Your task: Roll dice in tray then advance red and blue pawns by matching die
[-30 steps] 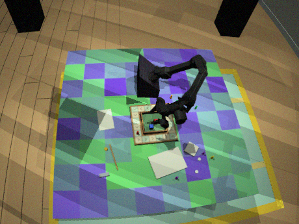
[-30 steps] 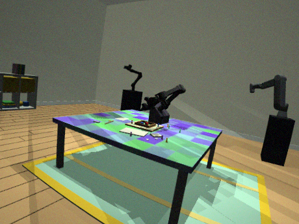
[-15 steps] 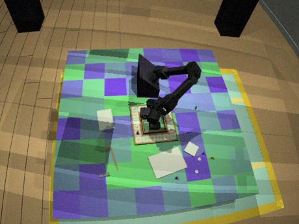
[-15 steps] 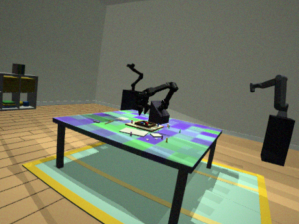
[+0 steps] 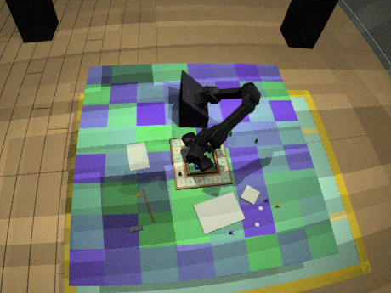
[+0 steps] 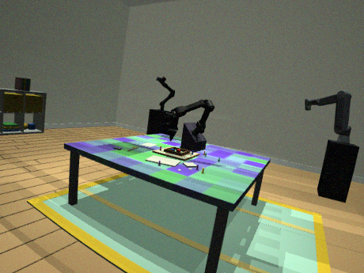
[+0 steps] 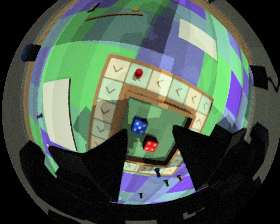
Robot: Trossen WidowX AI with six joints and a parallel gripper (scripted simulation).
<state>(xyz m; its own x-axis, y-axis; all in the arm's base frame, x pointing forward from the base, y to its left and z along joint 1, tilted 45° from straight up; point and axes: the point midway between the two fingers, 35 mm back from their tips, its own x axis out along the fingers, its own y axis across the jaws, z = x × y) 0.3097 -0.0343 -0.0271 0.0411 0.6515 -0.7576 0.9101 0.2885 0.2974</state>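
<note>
Now: gripper tip 3 cm short of the red pawn, 6 cm to the left of it and 8 cm above it. From my gripper tip the other things lie so: white sheet 24 cm ahead, 11 cm to the left, 10 cm below; green tray 4 cm behind, 5 cm to the left, 10 cm below; white card 8 cm behind, 27 cm to the right, 11 cm below.
</note>
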